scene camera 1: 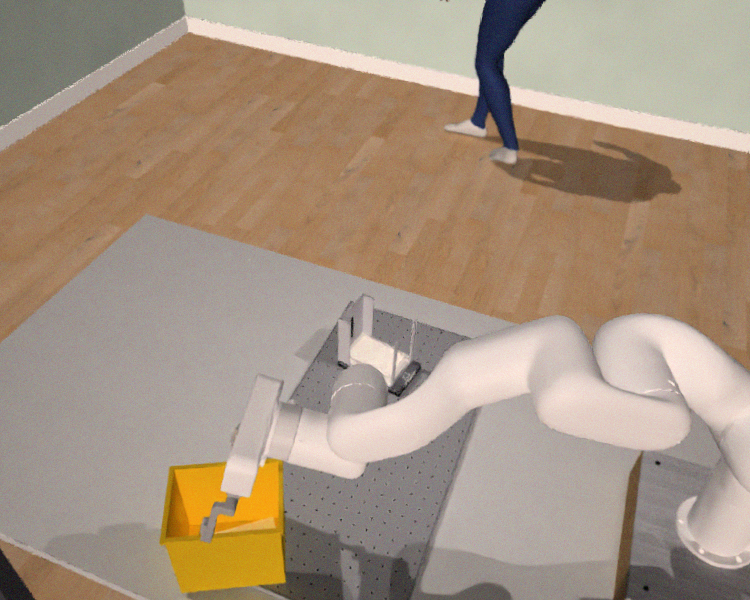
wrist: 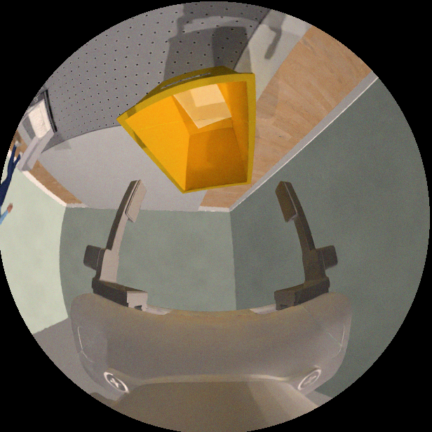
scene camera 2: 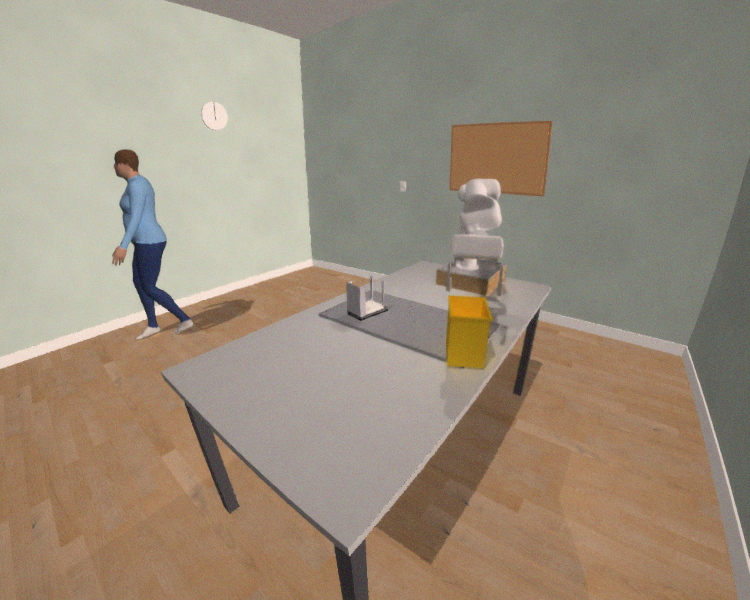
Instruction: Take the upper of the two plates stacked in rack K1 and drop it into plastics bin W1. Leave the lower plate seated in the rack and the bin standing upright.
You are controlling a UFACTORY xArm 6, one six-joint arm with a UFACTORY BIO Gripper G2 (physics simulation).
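Places are measured from the arm's base along level axes (x ahead, y left, z up), in centimetres.
Where they show: hand, tool point: [scene camera 2: 473,286]; arm's base, link origin: [scene camera 1: 714,532] [scene camera 2: 467,267].
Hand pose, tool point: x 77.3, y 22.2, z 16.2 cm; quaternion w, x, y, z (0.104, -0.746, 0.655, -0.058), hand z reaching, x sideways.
Each offset is from my tool point to the top centre of the thing. Level surfaces: height alone.
Bin W1 @(dx +1.0, dy -0.6, dz -6.7 cm) [scene camera 1: 228,566] [scene camera 2: 467,340] [wrist: 162,130] is yellow and stands upright on the table. A pale flat piece, seemingly the upper plate @(dx -0.2, dy -0.8, dz -23.0 cm) [scene camera 1: 253,527] [wrist: 204,102], lies inside the bin; its exact tilt is unclear. My gripper [scene camera 1: 218,481] [scene camera 2: 474,292] [wrist: 210,192] is wide open and empty above the bin. In scene camera 1 one finger shows over the bin's opening and the other is hidden behind the gripper body. Rack K1 @(dx -12.7, dy -48.7, dz -9.9 cm) [scene camera 1: 364,315] [scene camera 2: 355,299] [wrist: 32,152] holds the cream lower plate @(dx -11.7, dy -48.9, dz -21.3 cm) [scene camera 1: 372,352] [scene camera 2: 374,307] [wrist: 37,120], which looks flat between its posts.
A dark perforated board @(dz -24.6 cm) [scene camera 1: 369,506] [scene camera 2: 412,332] [wrist: 110,65] lies under the rack and reaches beside the bin. The grey table @(dz -26.0 cm) [scene camera 1: 156,325] [scene camera 2: 300,425] carries everything. My arm [scene camera 1: 400,431] passes close in front of the rack in scene camera 1. A person [scene camera 1: 497,75] [scene camera 2: 143,212] is beyond the table.
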